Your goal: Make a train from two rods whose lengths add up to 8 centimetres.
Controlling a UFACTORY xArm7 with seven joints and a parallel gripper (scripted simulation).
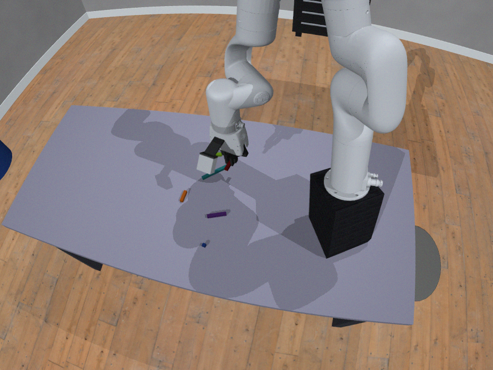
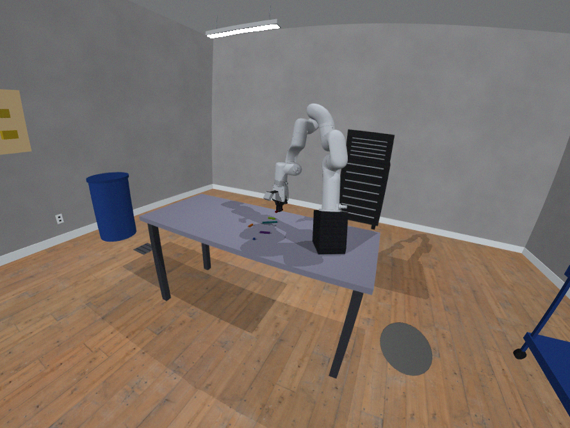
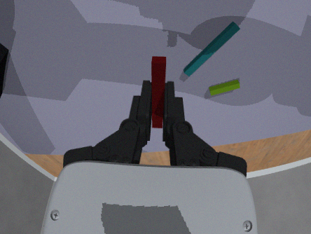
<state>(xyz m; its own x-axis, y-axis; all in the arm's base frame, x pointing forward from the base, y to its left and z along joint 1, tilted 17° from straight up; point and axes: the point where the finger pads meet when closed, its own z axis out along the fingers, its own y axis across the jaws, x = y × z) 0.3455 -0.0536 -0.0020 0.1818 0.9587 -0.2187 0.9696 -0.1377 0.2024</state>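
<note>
Now: hand 250 mm to the right of the small blue rod, 120 mm above it and 20 mm short of it. Also, from my hand: turquoise rod (120 mm below, 70 mm ahead, 10 mm to the right); then lime rod (120 mm below, 90 mm ahead, 80 mm to the right); then red rod (20 mm below).
</note>
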